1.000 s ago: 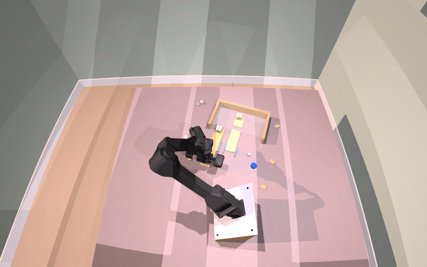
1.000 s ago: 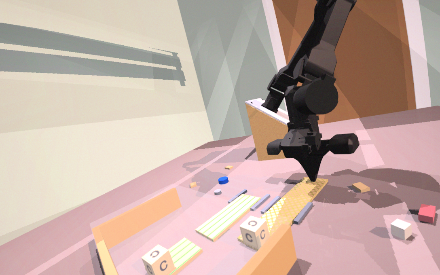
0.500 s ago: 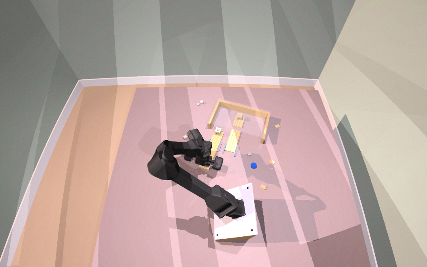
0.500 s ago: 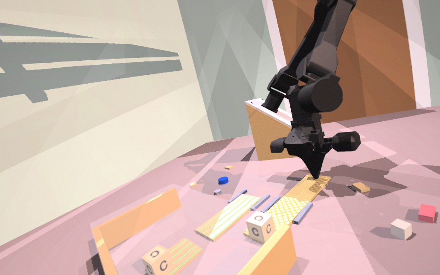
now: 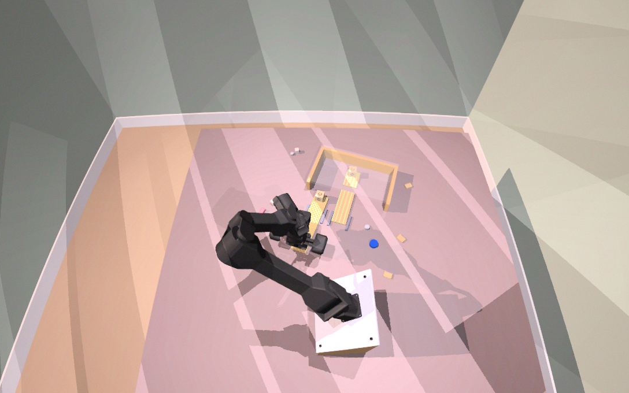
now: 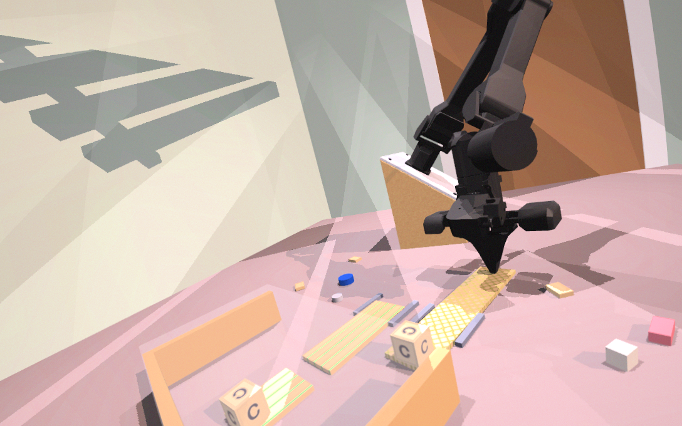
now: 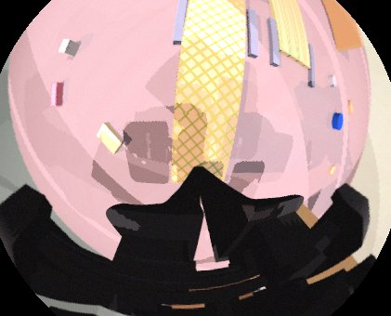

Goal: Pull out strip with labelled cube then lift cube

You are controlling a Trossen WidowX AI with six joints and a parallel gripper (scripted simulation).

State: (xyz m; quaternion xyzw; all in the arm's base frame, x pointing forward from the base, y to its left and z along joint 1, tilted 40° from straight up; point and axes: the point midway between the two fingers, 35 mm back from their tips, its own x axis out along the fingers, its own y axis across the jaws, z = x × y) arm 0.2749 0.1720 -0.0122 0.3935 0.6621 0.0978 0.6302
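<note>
Right now the cross-hatched strip is 9 cm ahead of my gripper tip and 5 cm to the right of it. From my gripper tip the other things lie so: blue disc: 26 cm to the right, 2 cm behind; then red cube: 16 cm ahead, 13 cm to the left; then tan tile: 7 cm to the left, 6 cm ahead.
</note>
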